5 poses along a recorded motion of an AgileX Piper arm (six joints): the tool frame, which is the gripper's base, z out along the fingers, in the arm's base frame.
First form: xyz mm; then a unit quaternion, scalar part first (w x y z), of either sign.
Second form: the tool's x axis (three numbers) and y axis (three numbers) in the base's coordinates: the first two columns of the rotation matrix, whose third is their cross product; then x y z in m. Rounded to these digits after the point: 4 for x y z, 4 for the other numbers.
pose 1, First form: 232.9, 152.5, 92.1, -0.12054, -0.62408, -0.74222, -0.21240
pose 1, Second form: -0.1920, 0.9776, 0.0862, 0.8752, 0.1308, 0.4657, 0.2329, 0.1525, 0.0921
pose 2, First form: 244.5, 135.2, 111.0, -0.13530, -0.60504, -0.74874, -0.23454
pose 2, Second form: -0.2312, 0.9695, 0.0812, 0.8426, 0.1578, 0.5149, 0.2445, 0.1352, 0.1110
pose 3, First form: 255.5, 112.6, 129.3, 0.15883, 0.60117, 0.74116, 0.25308
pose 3, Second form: -0.2267, 0.9715, 0.0689, 0.8107, 0.1491, 0.5661, 0.2555, 0.1126, 0.1293
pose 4, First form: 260.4, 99.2, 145.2, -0.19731, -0.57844, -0.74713, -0.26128
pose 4, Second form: -0.2529, 0.9675, 0.0074, 0.7612, 0.1943, 0.6187, 0.2604, 0.0992, 0.1452
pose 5, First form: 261.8, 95.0, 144.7, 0.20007, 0.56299, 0.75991, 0.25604
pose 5, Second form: -0.2860, 0.9581, -0.0158, 0.7532, 0.2350, 0.6144, 0.2618, 0.0950, 0.1447
